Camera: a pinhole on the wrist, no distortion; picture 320 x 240 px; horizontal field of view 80.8 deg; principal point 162.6 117.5 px. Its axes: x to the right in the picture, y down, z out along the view. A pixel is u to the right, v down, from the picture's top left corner.
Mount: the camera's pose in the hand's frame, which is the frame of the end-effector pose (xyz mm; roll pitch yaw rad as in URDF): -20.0 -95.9 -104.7 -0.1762 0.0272 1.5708
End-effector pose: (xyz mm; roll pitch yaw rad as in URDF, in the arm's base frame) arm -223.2 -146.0 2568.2 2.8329 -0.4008 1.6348
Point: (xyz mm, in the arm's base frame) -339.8 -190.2 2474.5
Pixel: 105.6 151.4
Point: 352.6 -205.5 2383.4
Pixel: outside the picture
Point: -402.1 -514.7 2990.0
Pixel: behind the camera
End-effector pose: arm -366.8 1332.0 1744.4 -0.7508 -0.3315 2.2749
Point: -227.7 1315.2 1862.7
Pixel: 65.5 133.8
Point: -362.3 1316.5 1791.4
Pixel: 246.8 55.1
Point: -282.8 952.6 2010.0
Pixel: 151.0 163.6
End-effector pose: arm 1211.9 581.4 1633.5 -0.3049 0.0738 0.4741
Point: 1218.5 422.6 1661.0
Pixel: 55.1 188.3
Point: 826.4 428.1 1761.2
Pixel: outside the picture
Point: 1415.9 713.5 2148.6
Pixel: 143.7 9.1
